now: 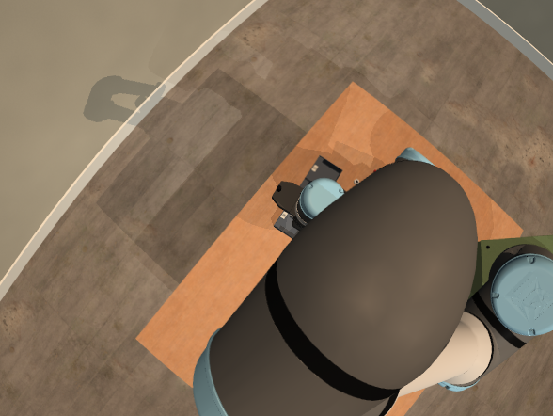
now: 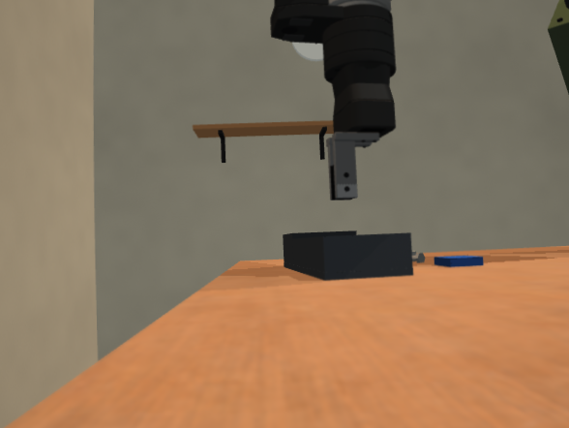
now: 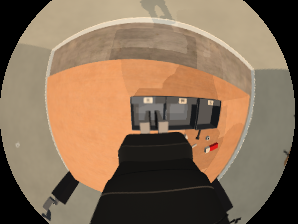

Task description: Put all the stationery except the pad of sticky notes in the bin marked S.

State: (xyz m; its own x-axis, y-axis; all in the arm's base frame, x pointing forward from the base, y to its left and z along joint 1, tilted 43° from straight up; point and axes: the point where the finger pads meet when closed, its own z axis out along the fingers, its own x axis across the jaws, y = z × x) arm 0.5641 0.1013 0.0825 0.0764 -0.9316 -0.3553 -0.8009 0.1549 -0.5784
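Now: the white clip-like piece 100 mm to the right of my hand, 90 mm below it and 90 mm behind it. The rest, counted from my hand: dark bin (80 mm to the right, 70 mm below); black screw (160 mm to the right, 90 mm below, 80 mm behind); blue pad (150 mm behind, 90 mm below, 50 mm to the right).
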